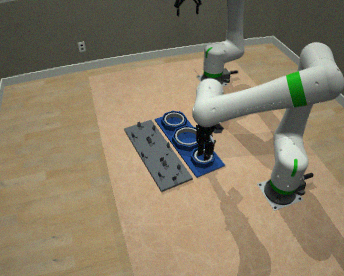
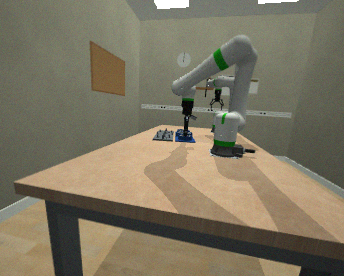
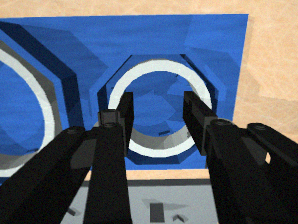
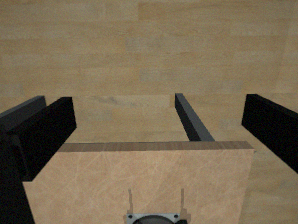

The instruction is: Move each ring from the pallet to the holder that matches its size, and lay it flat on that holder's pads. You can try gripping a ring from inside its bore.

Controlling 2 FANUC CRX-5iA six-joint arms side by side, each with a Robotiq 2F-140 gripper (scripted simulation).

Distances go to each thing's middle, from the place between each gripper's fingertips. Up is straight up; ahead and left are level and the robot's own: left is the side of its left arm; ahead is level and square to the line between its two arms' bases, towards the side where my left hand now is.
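The small ring (image 3: pixel 198 86) has my left gripper 2 cm above it. Counting from my left hand, I find the blue pallet (image 1: pixel 186 152) 4 cm ahead, 15 cm to the right and 3 cm below. The grey holder board (image 1: pixel 155 151) is 21 cm ahead of that left hand, 11 cm to the right of it and 4 cm below it.
My right hand, meanwhile, is 290 mm short of the blue pallet, 1000 mm to the right of it and 260 mm above it. From my right hand the small ring is 260 mm ahead, 1160 mm to the left and 240 mm below, and the grey holder board is 470 mm ahead, 1050 mm to the left and 270 mm below.
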